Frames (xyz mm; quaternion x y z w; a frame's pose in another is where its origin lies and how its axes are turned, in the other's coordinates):
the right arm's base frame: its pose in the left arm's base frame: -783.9 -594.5 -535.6 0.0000 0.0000 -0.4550 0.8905
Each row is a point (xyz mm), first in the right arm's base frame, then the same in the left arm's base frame.
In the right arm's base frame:
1: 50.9 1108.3 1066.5
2: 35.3 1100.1 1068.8
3: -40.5 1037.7 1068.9
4: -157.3 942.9 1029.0
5: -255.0 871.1 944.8
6: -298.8 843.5 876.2
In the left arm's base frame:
1: 144.0 13.7 530.9
2: 128.2 21.5 533.2
3: 33.3 46.4 533.3
4: -112.0 85.5 493.4
5: -227.4 122.6 409.2
6: -275.5 141.9 340.6

